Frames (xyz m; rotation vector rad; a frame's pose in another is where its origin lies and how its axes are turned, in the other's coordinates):
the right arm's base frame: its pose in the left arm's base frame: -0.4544 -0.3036 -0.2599 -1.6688 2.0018 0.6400
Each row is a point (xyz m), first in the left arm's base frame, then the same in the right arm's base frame.
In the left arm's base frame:
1: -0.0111 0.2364 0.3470
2: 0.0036 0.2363 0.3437
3: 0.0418 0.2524 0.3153
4: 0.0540 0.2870 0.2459
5: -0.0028 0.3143 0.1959
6: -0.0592 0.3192 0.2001
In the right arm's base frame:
1: -0.8615 -0.3133 -0.1267
2: -0.8619 -0.3280 -0.1234
3: -0.8632 -0.3648 -0.0893
4: -0.8496 -0.3757 -0.0128
5: -0.8309 -0.3185 0.0407
6: -0.8280 -0.2619 0.0376

